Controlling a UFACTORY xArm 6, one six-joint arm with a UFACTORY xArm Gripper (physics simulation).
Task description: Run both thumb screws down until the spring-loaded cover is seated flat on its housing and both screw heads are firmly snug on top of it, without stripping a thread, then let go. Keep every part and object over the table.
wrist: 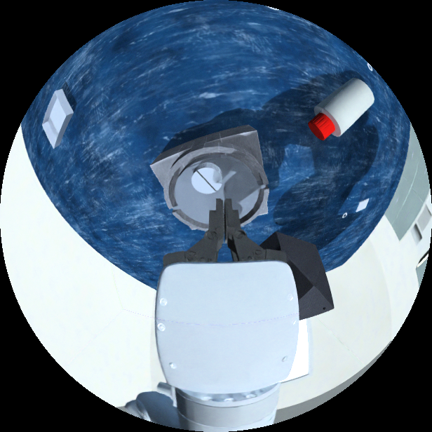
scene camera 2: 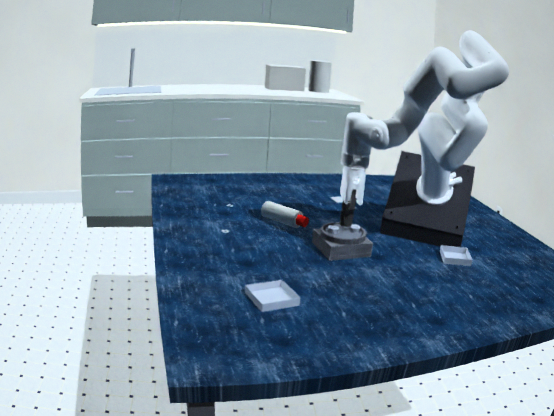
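Pixels of known places: gripper, fingertip midpoint: [scene camera 2: 345, 225]; arm's base, origin of the base link: [scene camera 2: 434, 188].
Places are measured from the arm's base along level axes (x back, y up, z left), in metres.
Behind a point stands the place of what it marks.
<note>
The square grey housing [scene camera 2: 350, 249] @(y -0.118, x -0.300, z 0.233 m) [wrist: 242, 137] stands on the table with the round cover [scene camera 2: 343, 236] @(y -0.092, x -0.320, z 0.210 m) [wrist: 187, 196] in its ring. One thumb screw with a pale slotted head [scene camera 2: 332, 228] @(y -0.079, x -0.349, z 0.191 m) [wrist: 205, 180] stands on the cover. The other thumb screw [scene camera 2: 355, 228] @(y -0.080, x -0.283, z 0.177 m) shows on the right side of the cover in the scene view; in the wrist view the fingers hide it. My gripper [scene camera 2: 346, 223] @(y -0.078, x -0.310, z 0.165 m) [wrist: 223, 207] is shut and empty, pointing down over the cover with its tips close above it. Whether the tips touch anything, and whether the cover is fully flat, I cannot tell.
A white bottle [scene camera 2: 281, 213] @(y -0.109, x -0.477, z 0.015 m) [wrist: 348, 106] with a red cap lies behind and left of the housing. A white tray [scene camera 2: 273, 295] @(y -0.144, x -0.501, z 0.456 m) stands at the front left, a smaller tray [scene camera 2: 455, 255] @(y -0.144, x 0.039, z 0.190 m) at the right. The dark base plate [scene camera 2: 425, 220] @(y -0.079, x -0.045, z 0.082 m) is behind right.
</note>
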